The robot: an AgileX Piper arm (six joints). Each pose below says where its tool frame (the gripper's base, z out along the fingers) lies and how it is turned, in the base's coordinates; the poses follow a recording.
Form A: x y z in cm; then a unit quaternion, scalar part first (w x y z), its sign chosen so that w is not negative.
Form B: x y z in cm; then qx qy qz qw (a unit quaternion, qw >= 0). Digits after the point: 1 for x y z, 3 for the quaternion.
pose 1, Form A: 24.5, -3.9, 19.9, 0.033, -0.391, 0.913, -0.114
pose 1, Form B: 24.5, -3.9, 19.9, -0.391, 0.913, -0.114, 0.033
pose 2, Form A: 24.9, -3.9, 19.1, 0.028, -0.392, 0.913, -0.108
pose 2, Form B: 24.9, -3.9, 19.1, -0.392, 0.913, -0.108, 0.028
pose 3, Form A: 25.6, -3.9, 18.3, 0.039, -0.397, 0.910, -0.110
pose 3, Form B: 25.6, -3.9, 18.3, -0.397, 0.910, -0.110, 0.039
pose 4, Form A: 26.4, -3.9, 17.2, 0.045, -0.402, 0.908, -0.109
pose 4, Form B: 26.4, -3.9, 17.2, -0.402, 0.908, -0.109, 0.045
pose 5, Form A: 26.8, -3.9, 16.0, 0.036, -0.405, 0.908, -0.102
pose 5, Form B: 26.8, -3.9, 16.0, -0.405, 0.908, -0.102, 0.036
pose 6, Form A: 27.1, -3.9, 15.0, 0.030, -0.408, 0.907, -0.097
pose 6, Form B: 27.1, -3.9, 15.0, -0.408, 0.907, -0.097, 0.030
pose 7, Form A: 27.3, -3.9, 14.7, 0.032, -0.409, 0.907, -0.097
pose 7, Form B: 27.3, -3.9, 14.7, -0.409, 0.907, -0.097, 0.032
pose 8, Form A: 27.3, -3.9, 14.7, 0.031, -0.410, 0.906, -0.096
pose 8, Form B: 27.3, -3.9, 14.7, -0.410, 0.906, -0.096, 0.031
